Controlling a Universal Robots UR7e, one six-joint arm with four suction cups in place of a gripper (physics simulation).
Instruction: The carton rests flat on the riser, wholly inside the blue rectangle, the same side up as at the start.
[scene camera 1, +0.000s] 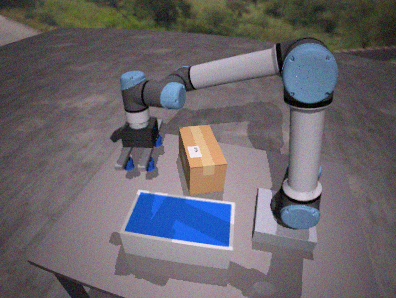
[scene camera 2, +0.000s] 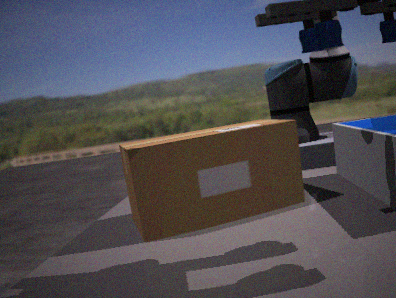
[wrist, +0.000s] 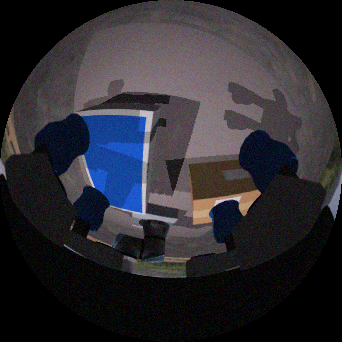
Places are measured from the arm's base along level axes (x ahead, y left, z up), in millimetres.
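Pixels of known places: end effector, tool point: (scene camera 2: 364, 43) (wrist: 159, 181); arm's base, origin of the base link: (wrist: 155, 224).
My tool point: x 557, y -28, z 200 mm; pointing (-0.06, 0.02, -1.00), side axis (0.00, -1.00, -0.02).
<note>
For each thing: its top centre in the pictures, then the offset to it from my tool point. Level surfaces: height alone.
- brown carton, middle of its top: (scene camera 2: 204, 132) (wrist: 238, 207) (scene camera 1: 200, 143) dx -193, dy -244, dz -107 mm
- riser, middle of its top: (wrist: 111, 176) (scene camera 1: 180, 217) dx -144, dy +146, dz -143 mm
- blue rectangle, middle of its top: (wrist: 111, 176) (scene camera 1: 180, 217) dx -144, dy +146, dz -143 mm
- table, its level: dz -263 mm
The brown carton (scene camera 1: 202, 157) (scene camera 2: 215, 215) (wrist: 212, 182) rests on the table beside the riser, apart from it. Its taped top with a white label faces up, and a pale patch shows on one long side. The riser (scene camera 1: 175, 252) (scene camera 2: 362, 160) (wrist: 146, 165) is a pale block. The blue rectangle (scene camera 1: 175, 220) (scene camera 2: 377, 124) (wrist: 120, 175) covers its top inside a white border, with arm shadows on it. My gripper (scene camera 1: 143, 152) (scene camera 2: 354, 33) (wrist: 162, 182) is open, its blue suction cups pointing down and touching nothing. It hangs in the air, left of the carton in scene camera 1.
The arm's base stands on a grey block (scene camera 1: 264, 225) (scene camera 2: 317, 154), right of the riser in scene camera 1. The upper arm (scene camera 1: 235, 68) reaches across behind the carton in that view. The table (scene camera 1: 80, 240) carries everything, and its front left edge shows there.
</note>
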